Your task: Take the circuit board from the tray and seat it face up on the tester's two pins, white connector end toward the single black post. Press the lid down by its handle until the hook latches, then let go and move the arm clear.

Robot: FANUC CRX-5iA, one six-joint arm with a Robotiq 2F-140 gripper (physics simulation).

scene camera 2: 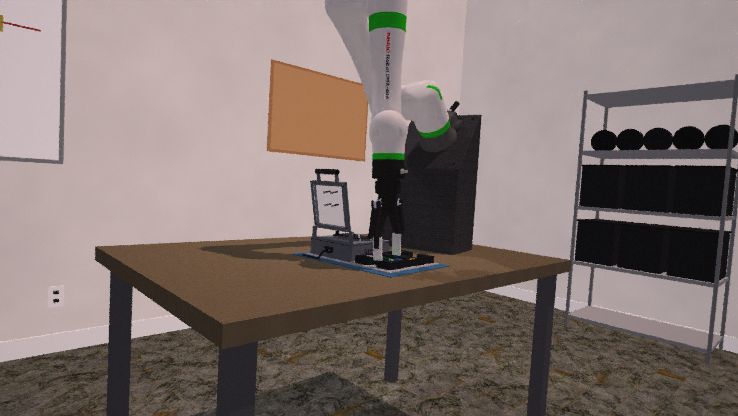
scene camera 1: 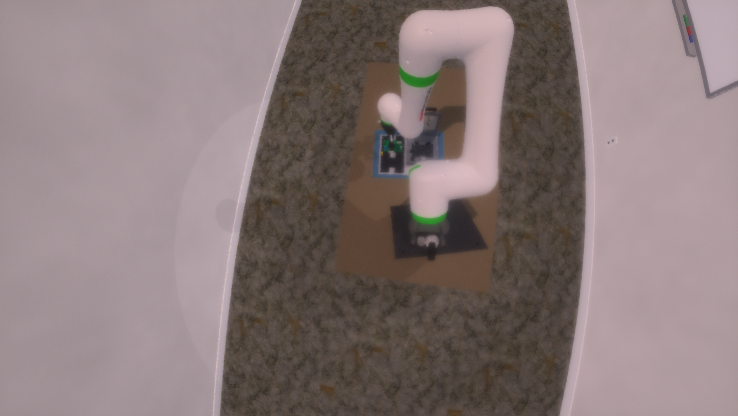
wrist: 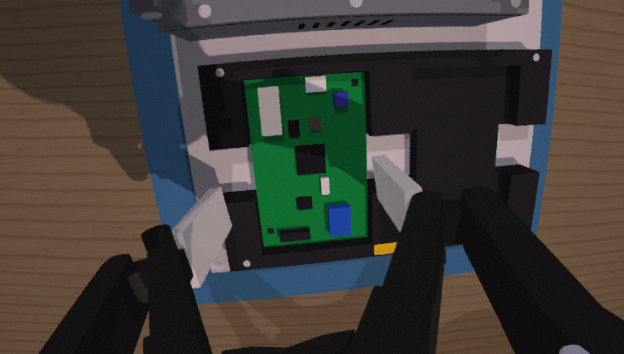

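Observation:
The green circuit board lies face up in the black tray, with white, blue and black parts on it. My gripper is open, pointing down over the tray, with its pale fingertips on either side of the board and nothing between them. The tester stands beside the tray. Its lid stands upright, with a dark handle at the top. In the wrist view part of the tester shows at the top edge. The pins, black post and hook cannot be made out.
Tray and tester stand on a blue-edged mat on the wooden table. The arm's dark pedestal stands behind them. A dark cable lies by the tester. A shelf rack stands beyond the table.

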